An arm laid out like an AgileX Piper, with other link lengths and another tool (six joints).
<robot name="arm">
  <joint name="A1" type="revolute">
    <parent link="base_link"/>
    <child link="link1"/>
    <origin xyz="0 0 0.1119" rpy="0 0 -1.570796"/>
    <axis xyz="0 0 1"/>
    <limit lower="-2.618" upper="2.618"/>
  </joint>
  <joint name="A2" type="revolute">
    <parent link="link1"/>
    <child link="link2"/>
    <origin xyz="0 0 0" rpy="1.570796 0 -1.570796"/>
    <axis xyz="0 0 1"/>
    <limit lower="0" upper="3.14"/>
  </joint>
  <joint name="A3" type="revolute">
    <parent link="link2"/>
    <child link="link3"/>
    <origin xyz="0.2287 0.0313 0" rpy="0 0 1.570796"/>
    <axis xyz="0 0 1"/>
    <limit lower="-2.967" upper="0"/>
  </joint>
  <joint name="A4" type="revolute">
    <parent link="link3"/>
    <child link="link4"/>
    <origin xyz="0.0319 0.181 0" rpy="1.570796 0 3.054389"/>
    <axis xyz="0 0 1"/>
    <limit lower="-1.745" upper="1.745"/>
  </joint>
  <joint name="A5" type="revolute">
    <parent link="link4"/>
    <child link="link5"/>
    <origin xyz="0 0 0" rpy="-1.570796 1.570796 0"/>
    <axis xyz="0 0 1"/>
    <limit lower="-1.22" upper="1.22"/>
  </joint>
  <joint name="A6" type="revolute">
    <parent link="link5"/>
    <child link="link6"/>
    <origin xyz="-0.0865 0 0" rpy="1.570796 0 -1.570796"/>
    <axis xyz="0 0 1"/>
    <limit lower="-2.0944" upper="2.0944"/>
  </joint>
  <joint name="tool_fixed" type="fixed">
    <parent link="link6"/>
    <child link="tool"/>
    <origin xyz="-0.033 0.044 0.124" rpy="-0.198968 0 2.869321"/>
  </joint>
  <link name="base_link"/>
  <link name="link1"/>
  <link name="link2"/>
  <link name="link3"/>
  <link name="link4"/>
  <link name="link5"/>
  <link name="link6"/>
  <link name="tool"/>
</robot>
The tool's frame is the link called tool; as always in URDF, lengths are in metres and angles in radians.
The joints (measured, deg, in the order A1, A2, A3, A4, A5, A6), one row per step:
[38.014, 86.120, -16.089, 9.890, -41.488, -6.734]
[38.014, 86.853, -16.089, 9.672, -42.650, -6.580]
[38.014, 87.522, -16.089, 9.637, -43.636, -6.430]
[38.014, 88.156, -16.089, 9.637, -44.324, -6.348]
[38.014, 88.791, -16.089, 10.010, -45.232, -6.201]
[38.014, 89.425, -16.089, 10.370, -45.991, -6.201]
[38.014, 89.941, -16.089, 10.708, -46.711, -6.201]
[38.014, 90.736, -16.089, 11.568, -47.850, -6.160]
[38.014, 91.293, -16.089, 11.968, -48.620, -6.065]
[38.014, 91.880, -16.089, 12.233, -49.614, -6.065]
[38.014, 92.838, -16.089, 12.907, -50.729, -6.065]
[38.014, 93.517, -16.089, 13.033, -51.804, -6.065]
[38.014, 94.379, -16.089, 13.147, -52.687, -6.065]
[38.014, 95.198, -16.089, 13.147, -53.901, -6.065]
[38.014, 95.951, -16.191, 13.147, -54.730, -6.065]
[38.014, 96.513, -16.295, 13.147, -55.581, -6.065]
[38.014, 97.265, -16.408, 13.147, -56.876, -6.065]
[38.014, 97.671, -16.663, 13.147, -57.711, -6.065]
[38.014, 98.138, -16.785, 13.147, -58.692, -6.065]
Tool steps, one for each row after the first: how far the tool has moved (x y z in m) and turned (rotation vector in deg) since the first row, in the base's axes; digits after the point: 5 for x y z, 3 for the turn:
[0.00098, 0.00086, 0.00014, 0.162, -0.419, 0.054]
[0.00211, 0.00127, 0.00004, 0.336, -0.689, -0.040]
[0.00295, 0.00153, -0.00099, 0.345, -0.750, -0.117]
[0.00481, 0.00100, -0.00115, 0.619, -0.887, -0.580]
[0.00641, 0.00047, -0.00196, 0.694, -0.972, -0.964]
[0.00790, -0.00006, -0.00226, 0.811, -1.123, -1.327]
[0.01094, -0.00173, -0.00258, 1.114, -1.301, -2.226]
[0.01264, -0.00250, -0.00289, 1.301, -1.421, -2.692]
[0.01421, -0.00289, -0.00265, 1.458, -1.791, -3.009]
[0.01678, -0.00426, -0.00409, 1.519, -1.909, -3.725]
[0.01811, -0.00434, -0.00410, 1.606, -2.317, -3.915]
[0.01924, -0.00440, -0.00587, 1.481, -2.419, -4.079]
[0.02038, -0.00414, -0.00621, 1.510, -2.869, -4.151]
[0.02147, -0.00371, -0.00708, 1.470, -3.106, -4.198]
[0.02254, -0.00329, -0.00676, 1.565, -3.511, -4.245]
[0.02398, -0.00277, -0.00591, 1.746, -4.171, -4.314]
[0.02540, -0.00204, -0.00403, 2.030, -4.797, -4.361]
[0.02652, -0.00159, -0.00262, 2.257, -5.404, -4.412]

